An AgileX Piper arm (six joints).
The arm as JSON. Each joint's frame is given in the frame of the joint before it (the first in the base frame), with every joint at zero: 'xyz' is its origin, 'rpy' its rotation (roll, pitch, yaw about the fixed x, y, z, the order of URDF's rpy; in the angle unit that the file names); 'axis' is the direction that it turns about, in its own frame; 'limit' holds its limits. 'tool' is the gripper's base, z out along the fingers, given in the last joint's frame.
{
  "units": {
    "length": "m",
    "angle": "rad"
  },
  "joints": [
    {
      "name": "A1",
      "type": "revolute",
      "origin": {
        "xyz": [
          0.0,
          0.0,
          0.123
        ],
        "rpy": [
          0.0,
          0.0,
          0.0
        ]
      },
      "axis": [
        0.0,
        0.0,
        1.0
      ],
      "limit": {
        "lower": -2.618,
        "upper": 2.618
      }
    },
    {
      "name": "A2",
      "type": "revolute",
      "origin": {
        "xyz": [
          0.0,
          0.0,
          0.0
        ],
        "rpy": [
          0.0,
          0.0,
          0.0
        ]
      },
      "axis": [
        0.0,
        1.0,
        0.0
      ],
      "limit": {
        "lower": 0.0,
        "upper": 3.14
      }
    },
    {
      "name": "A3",
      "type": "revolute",
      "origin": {
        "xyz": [
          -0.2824,
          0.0,
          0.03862
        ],
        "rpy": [
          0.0,
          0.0,
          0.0
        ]
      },
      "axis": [
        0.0,
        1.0,
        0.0
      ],
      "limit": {
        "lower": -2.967,
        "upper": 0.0
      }
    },
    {
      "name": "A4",
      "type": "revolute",
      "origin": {
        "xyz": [
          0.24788,
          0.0,
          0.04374
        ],
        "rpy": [
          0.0,
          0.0,
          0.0
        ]
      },
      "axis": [
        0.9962,
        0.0,
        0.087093
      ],
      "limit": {
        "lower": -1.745,
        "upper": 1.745
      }
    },
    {
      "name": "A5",
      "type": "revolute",
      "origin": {
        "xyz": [
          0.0,
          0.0,
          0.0
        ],
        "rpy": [
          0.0,
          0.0,
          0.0
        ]
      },
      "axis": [
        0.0,
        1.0,
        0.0
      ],
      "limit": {
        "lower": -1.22,
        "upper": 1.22
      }
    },
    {
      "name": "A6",
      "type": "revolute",
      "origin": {
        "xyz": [
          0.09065,
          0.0,
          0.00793
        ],
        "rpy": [
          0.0,
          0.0,
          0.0
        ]
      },
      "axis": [
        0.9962,
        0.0,
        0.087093
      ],
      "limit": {
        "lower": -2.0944,
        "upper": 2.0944
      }
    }
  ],
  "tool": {
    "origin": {
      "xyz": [
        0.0,
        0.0,
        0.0
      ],
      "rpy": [
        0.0,
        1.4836,
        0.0
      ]
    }
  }
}
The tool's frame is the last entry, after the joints.
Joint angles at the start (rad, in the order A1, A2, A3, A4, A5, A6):
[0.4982 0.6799 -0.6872 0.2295 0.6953 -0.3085]
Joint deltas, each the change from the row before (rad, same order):
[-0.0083 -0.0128 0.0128 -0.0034 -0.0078 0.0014]
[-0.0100 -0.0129 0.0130 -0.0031 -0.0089 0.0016]
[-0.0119 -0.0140 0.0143 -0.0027 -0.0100 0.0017]
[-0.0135 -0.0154 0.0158 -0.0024 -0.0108 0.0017]
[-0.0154 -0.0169 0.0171 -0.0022 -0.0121 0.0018]
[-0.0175 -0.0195 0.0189 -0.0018 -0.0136 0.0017]
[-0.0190 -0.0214 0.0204 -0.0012 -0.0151 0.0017]
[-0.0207 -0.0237 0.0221 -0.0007 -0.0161 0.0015]
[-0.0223 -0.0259 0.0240 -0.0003 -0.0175 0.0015]
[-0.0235 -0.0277 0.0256 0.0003 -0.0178 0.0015]
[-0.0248 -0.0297 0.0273 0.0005 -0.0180 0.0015]
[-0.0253 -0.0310 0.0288 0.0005 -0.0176 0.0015]
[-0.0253 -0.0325 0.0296 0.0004 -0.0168 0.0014]
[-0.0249 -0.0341 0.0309 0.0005 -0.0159 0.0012]
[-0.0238 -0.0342 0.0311 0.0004 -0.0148 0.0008]
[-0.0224 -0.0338 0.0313 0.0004 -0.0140 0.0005]
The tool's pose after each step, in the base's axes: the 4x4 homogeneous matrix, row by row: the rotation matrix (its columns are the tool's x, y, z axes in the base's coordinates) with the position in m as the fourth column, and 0 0 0 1 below. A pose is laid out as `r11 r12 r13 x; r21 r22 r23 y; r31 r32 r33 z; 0 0 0 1`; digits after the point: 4 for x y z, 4 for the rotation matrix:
-0.4051 -0.6291 0.6634 0.1041; -0.3627 0.7767 0.5150 0.0702; -0.8393 -0.0320 -0.5428 0.3242; 0 0 0 1
-0.4029 -0.6186 0.6745 0.1030; -0.3553 0.7849 0.5076 0.0679; -0.8434 -0.0351 -0.5361 0.3222; 0 0 0 1
-0.4009 -0.6062 0.6868 0.1019; -0.3464 0.7944 0.4989 0.0653; -0.8481 -0.0379 -0.5285 0.3200; 0 0 0 1
-0.3989 -0.5923 0.7000 0.1007; -0.3364 0.8047 0.4892 0.0626; -0.8530 -0.0404 -0.5203 0.3175; 0 0 0 1
-0.3963 -0.5764 0.7147 0.0993; -0.3250 0.8161 0.4780 0.0596; -0.8587 -0.0428 -0.5107 0.3148; 0 0 0 1
-0.3924 -0.5582 0.7311 0.0976; -0.3116 0.8285 0.4653 0.0563; -0.8654 -0.0453 -0.4990 0.3119; 0 0 0 1
-0.3872 -0.5383 0.7486 0.0958; -0.2968 0.8415 0.4515 0.0529; -0.8729 -0.0473 -0.4856 0.3088; 0 0 0 1
-0.3808 -0.5164 0.7670 0.0936; -0.2807 0.8549 0.4362 0.0493; -0.8810 -0.0492 -0.4705 0.3053; 0 0 0 1
-0.3730 -0.4926 0.7863 0.0912; -0.2635 0.8688 0.4193 0.0456; -0.8897 -0.0508 -0.4538 0.3015; 0 0 0 1
-0.3644 -0.4673 0.8055 0.0886; -0.2456 0.8826 0.4009 0.0418; -0.8983 -0.0518 -0.4364 0.2973; 0 0 0 1
-0.3550 -0.4404 0.8247 0.0858; -0.2275 0.8963 0.3807 0.0381; -0.9068 -0.0525 -0.4184 0.2926; 0 0 0 1
-0.3453 -0.4128 0.8428 0.0827; -0.2101 0.9093 0.3592 0.0345; -0.9147 -0.0530 -0.4007 0.2874; 0 0 0 1
-0.3348 -0.3849 0.8601 0.0796; -0.1935 0.9214 0.3371 0.0310; -0.9222 -0.0536 -0.3830 0.2818; 0 0 0 1
-0.3238 -0.3575 0.8760 0.0762; -0.1781 0.9324 0.3146 0.0278; -0.9292 -0.0541 -0.3656 0.2757; 0 0 0 1
-0.3129 -0.3311 0.8902 0.0729; -0.1645 0.9420 0.2925 0.0249; -0.9354 -0.0549 -0.3492 0.2693; 0 0 0 1
-0.3023 -0.3061 0.9027 0.0698; -0.1525 0.9504 0.2712 0.0223; -0.9409 -0.0557 -0.3340 0.2626; 0 0 0 1

